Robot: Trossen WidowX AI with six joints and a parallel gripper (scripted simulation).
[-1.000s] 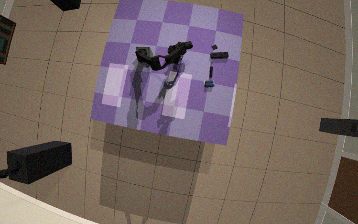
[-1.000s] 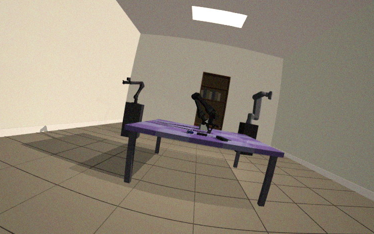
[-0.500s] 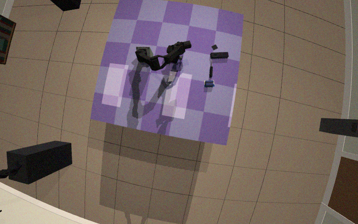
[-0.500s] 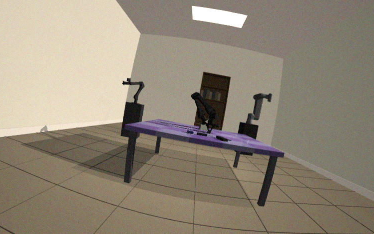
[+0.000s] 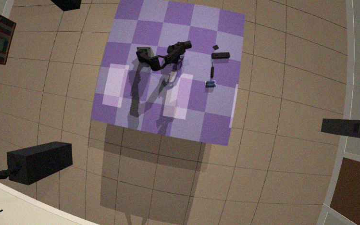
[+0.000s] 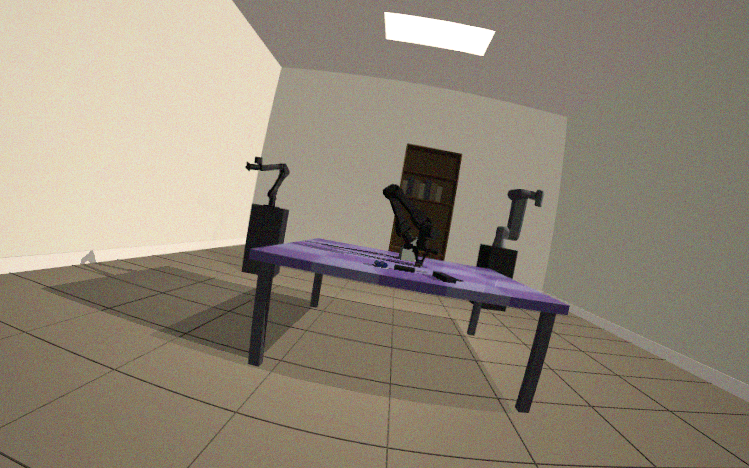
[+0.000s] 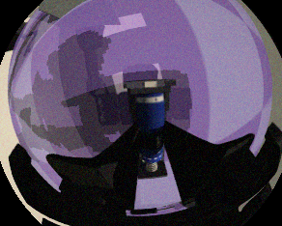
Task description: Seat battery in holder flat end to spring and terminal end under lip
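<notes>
My gripper tip is now 1 cm below the blue battery. The rest, counted from my gripper tip: black box: 39 cm ahead, 3 cm to the left, 1 cm above; then spare blue batteries: 30 cm ahead, 24 cm to the right; then black piece: 35 cm ahead, 11 cm to the left, 1 cm below.
</notes>
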